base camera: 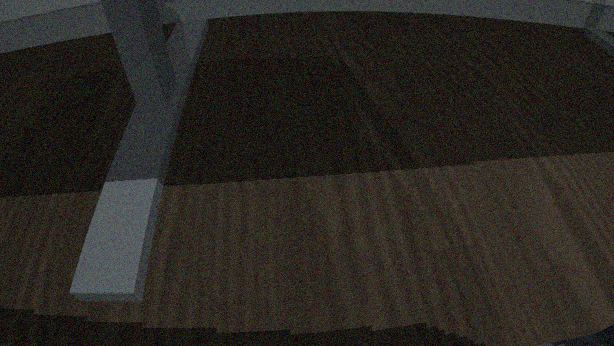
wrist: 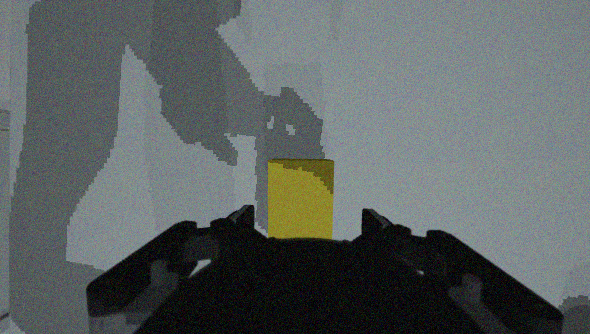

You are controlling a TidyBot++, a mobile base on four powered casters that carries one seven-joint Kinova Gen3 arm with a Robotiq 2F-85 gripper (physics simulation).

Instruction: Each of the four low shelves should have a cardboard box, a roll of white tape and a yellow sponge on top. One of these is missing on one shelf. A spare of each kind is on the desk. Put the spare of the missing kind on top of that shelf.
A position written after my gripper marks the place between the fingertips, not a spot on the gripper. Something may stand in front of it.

In view: my gripper (wrist: 307, 218), a yellow sponge (wrist: 300, 191) and a desk (base camera: 112, 267).
The desk is seen too in the wrist view (wrist: 125, 125).
